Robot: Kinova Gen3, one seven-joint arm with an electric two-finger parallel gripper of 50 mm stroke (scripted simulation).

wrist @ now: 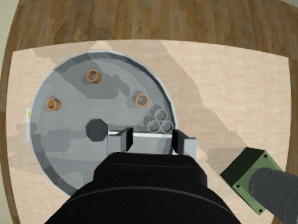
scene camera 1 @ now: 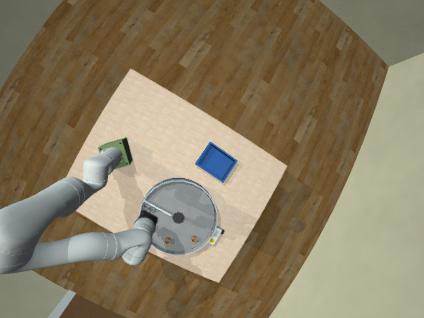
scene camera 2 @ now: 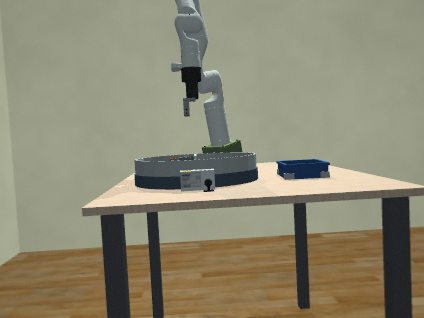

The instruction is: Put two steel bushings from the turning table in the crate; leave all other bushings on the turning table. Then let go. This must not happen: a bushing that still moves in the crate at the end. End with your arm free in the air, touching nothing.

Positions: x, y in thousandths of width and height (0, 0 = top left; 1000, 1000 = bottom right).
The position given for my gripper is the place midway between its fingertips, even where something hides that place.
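Note:
Through the wrist view I see my gripper (wrist: 512, 609). Scene camera 2 gives me a blue crate (scene camera 2: 732, 530), and in scene camera 1 I find the crate again (scene camera 1: 504, 505).

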